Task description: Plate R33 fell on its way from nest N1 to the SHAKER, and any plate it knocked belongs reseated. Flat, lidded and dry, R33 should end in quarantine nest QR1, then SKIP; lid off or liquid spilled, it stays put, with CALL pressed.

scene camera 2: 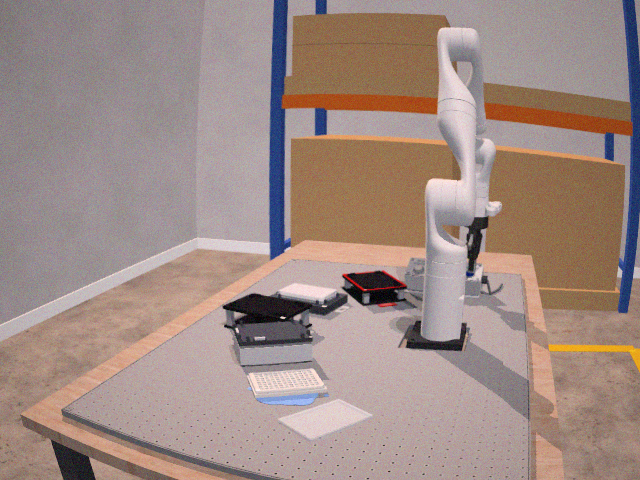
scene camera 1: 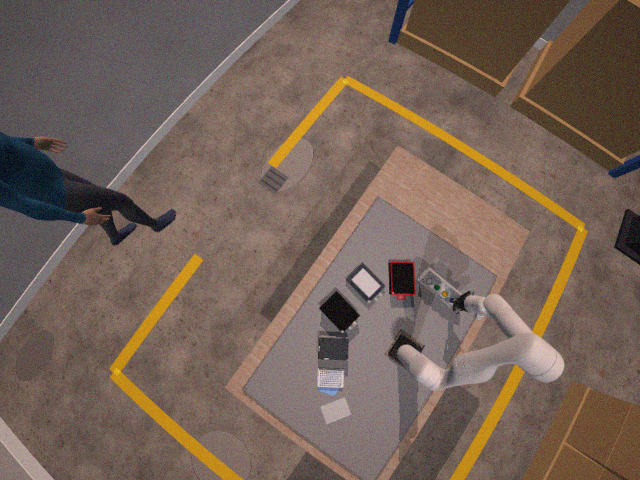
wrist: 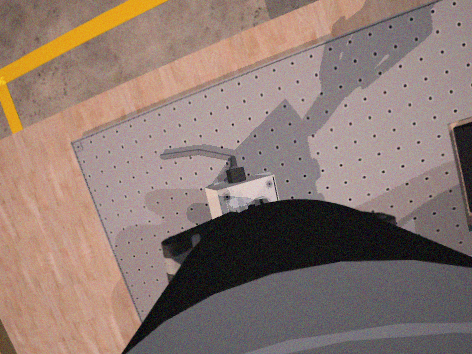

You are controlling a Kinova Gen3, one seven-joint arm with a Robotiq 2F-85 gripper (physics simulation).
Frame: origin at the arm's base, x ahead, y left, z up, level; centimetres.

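Seen in the pictures: gripper, between the fingertips: (scene camera 2: 471, 272) (scene camera 1: 453, 300); arm's base, origin of its link: (scene camera 2: 440, 333) (scene camera 1: 406, 354).
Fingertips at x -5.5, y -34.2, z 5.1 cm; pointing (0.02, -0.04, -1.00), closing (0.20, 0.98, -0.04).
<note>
Pixels of each thing's middle, then the offset from my fingertips to it. "*": a spot on its surface instead.
- white welled plate, middle of its body: (scene camera 2: 285, 382) (scene camera 1: 330, 378) dx +30.5, dy +64.0, dz -5.9 cm
- blue liquid patch, a spot on its surface: (scene camera 2: 289, 399) (scene camera 1: 328, 390) * dx +28.1, dy +69.4, dz -6.5 cm
- clear lid, middle of its body: (scene camera 2: 325, 419) (scene camera 1: 335, 410) dx +20.1, dy +75.6, dz -6.3 cm
- white plate, middle of its body: (scene camera 2: 307, 293) (scene camera 1: 366, 282) dx +41.0, dy +15.5, dz -3.8 cm
- red-rimmed nest, middle of its body: (scene camera 2: 373, 286) (scene camera 1: 401, 278) dx +26.6, dy +3.5, dz -4.4 cm
- button box, middle of its body: (wrist: 256, 264) (scene camera 2: 445, 276) (scene camera 1: 441, 287) dx +7.6, dy -3.2, dz -2.5 cm
- grey box-shaped device, a spot on its surface: (scene camera 2: 273, 353) * dx +35.8, dy +55.5, dz -4.0 cm
- cable, a spot on its surface: (wrist: 197, 151) * dx -9.0, dy -6.3, dz -5.9 cm
A white welled plate (scene camera 1: 330, 378) (scene camera 2: 286, 382), apparently R33, lies upright and unlidded on the table, with a blue liquid patch (scene camera 1: 328, 391) (scene camera 2: 289, 399) under and beside it. A clear lid (scene camera 1: 336, 410) (scene camera 2: 325, 419) lies apart from it. A white plate (scene camera 1: 365, 282) (scene camera 2: 307, 292) sits in a dark nest. The red-rimmed nest (scene camera 1: 402, 277) (scene camera 2: 374, 280) shows a black top. My gripper (scene camera 1: 453, 301) (scene camera 2: 470, 270) is shut and empty, pointing down at the blue button on the button box (scene camera 1: 428, 279) (scene camera 2: 414, 281) (wrist: 213, 202). Contact is unclear; the wrist view hides the fingertips. Labels are unreadable.
A grey box-shaped device (scene camera 1: 332, 347) (scene camera 2: 273, 353) stands beside the welled plate, next to a raised black-topped stand (scene camera 1: 339, 310) (scene camera 2: 266, 305). A cable (wrist: 197, 151) leaves the button box. A person (scene camera 1: 31, 178) stands outside the yellow floor line (scene camera 1: 155, 315).
</note>
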